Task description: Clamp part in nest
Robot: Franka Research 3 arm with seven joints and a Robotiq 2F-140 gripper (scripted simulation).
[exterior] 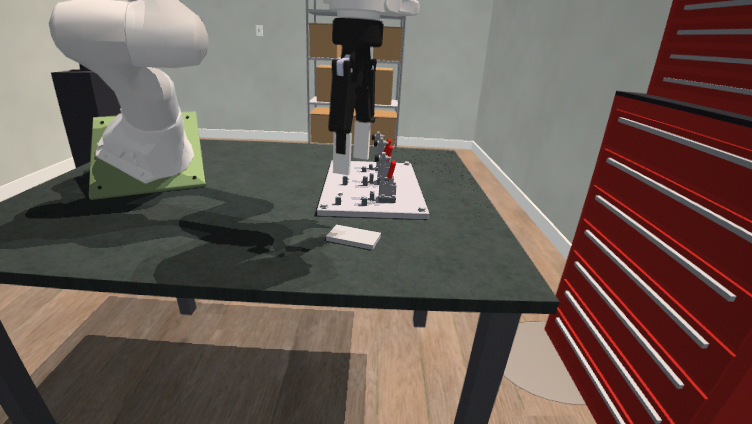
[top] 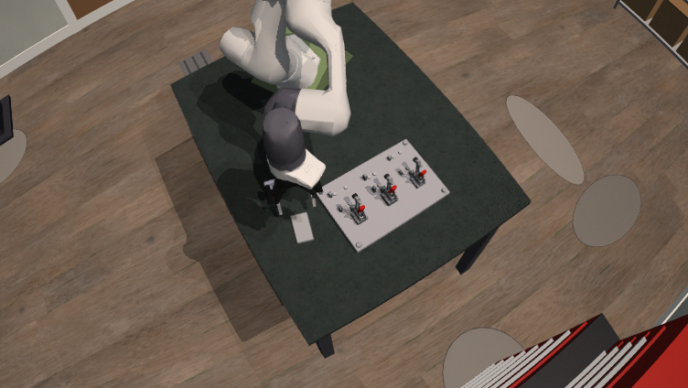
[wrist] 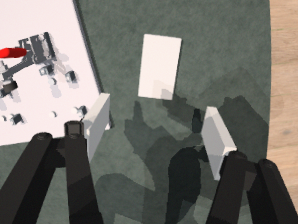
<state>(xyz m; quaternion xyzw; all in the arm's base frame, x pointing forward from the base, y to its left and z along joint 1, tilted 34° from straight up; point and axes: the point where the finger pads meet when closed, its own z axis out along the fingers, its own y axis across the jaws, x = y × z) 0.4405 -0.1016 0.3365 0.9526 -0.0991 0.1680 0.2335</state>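
My gripper is now 16 cm above the part and 1 cm short of it. Round my hand: light grey fixture plate: 27 cm to the left, 16 cm below, 3 cm ahead; clamp: 38 cm to the left, 11 cm below, 6 cm ahead.
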